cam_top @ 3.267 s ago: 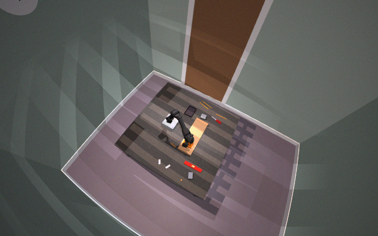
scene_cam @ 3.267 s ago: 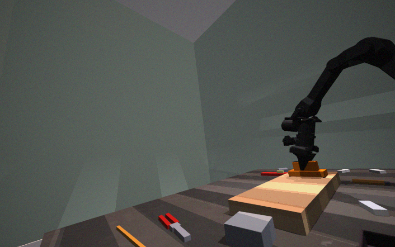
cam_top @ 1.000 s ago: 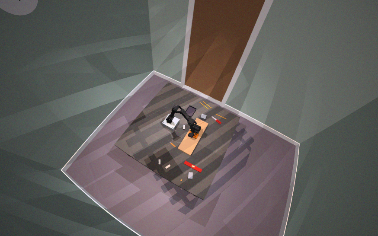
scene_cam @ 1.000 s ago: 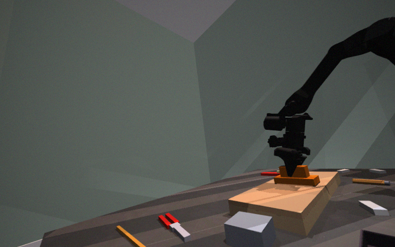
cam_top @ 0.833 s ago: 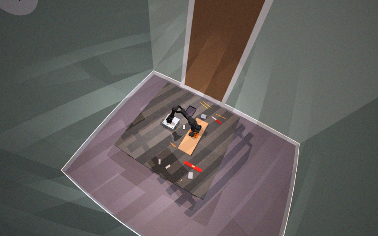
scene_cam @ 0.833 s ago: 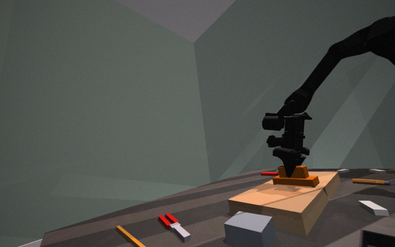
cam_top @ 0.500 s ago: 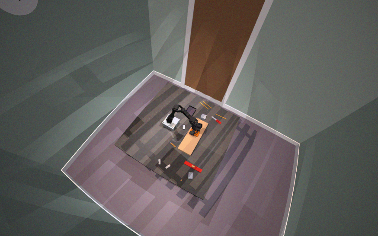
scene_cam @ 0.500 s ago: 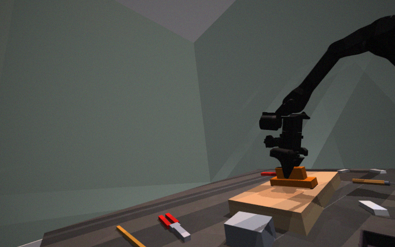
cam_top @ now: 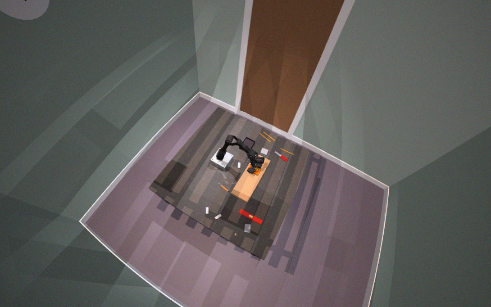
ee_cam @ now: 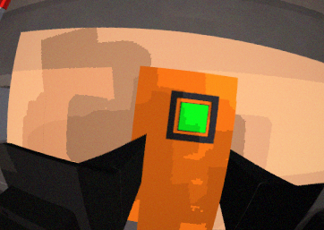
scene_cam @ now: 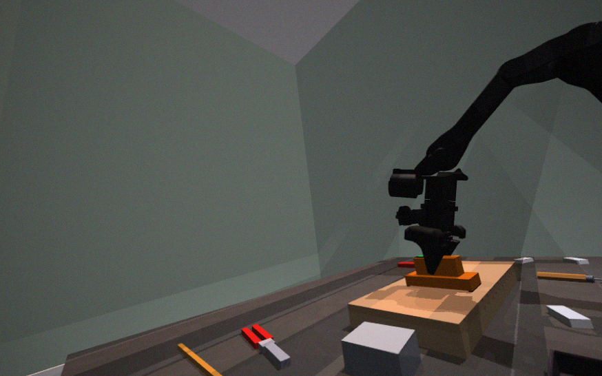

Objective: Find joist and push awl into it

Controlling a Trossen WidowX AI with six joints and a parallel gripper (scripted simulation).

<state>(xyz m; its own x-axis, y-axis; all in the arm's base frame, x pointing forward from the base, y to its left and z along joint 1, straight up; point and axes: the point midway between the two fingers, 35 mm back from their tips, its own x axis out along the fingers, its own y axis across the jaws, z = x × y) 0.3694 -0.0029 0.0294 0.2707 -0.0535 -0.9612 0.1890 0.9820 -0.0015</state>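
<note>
Now: the grey block 30 mm ahead of my gripper tip, 270 mm to the left of it and 50 mm below it. Round my gripper tip: dark tray: 170 mm behind, 290 mm to the left, 50 mm below; then orange stud finder: 10 mm ahead, 20 mm above; then square indicator: 20 mm ahead, 30 mm above.
</note>
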